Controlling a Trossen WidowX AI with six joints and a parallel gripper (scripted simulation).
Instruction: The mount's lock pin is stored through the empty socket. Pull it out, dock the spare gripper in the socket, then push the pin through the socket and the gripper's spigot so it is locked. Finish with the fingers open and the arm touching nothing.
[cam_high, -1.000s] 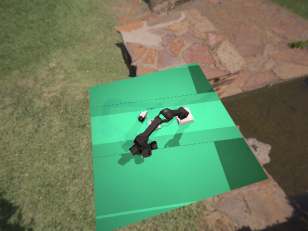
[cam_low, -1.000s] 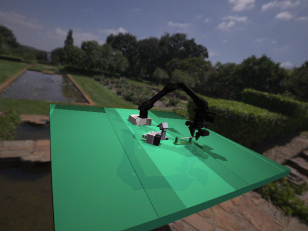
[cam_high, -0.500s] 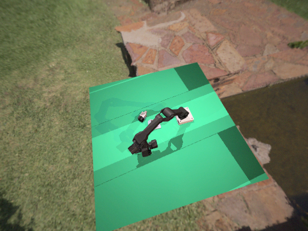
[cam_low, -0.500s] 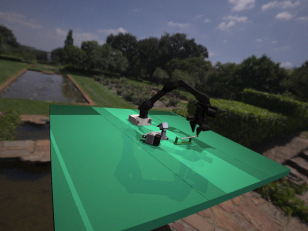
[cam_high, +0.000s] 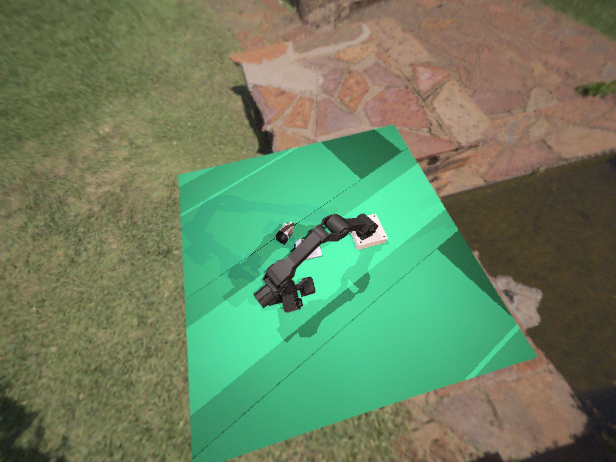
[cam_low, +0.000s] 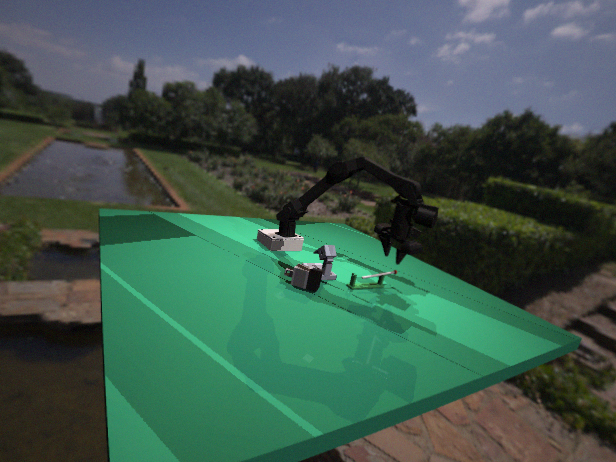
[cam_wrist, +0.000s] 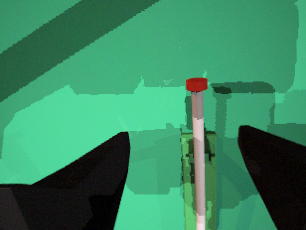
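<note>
The green cradle is 10 mm behind my gripper tip, 100 mm to the right of it and 70 mm below it. Also, from my gripper tip: grey mount (140 mm behind, 190 mm to the right, 40 mm below); then spare gripper (100 mm behind, 320 mm to the right, 60 mm below).
</note>
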